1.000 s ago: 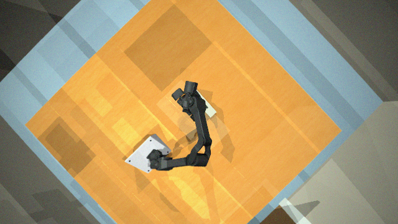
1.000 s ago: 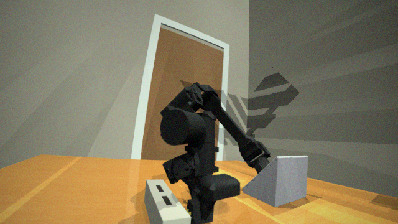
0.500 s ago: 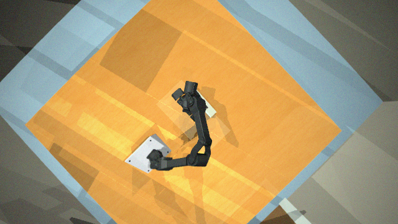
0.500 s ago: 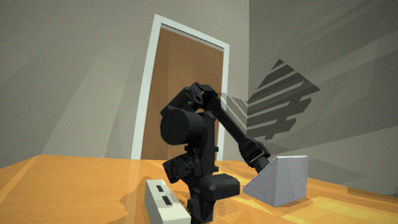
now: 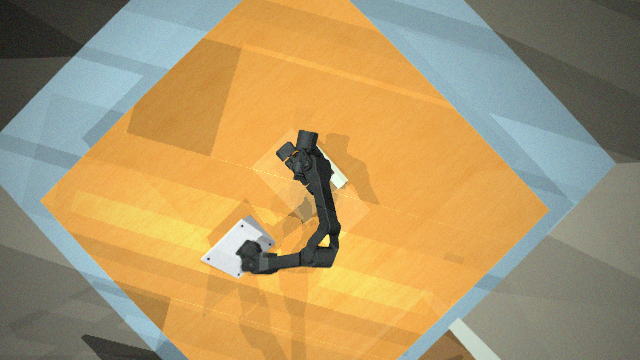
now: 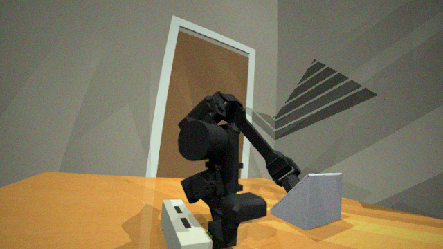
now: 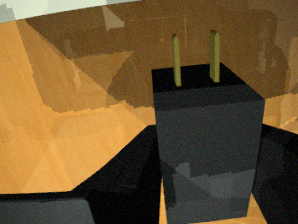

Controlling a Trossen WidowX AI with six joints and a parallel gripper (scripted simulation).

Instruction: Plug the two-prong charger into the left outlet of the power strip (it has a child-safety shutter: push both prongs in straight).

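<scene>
The box-shaped charger lies 20 mm ahead of my gripper tip and 10 mm above it.
</scene>
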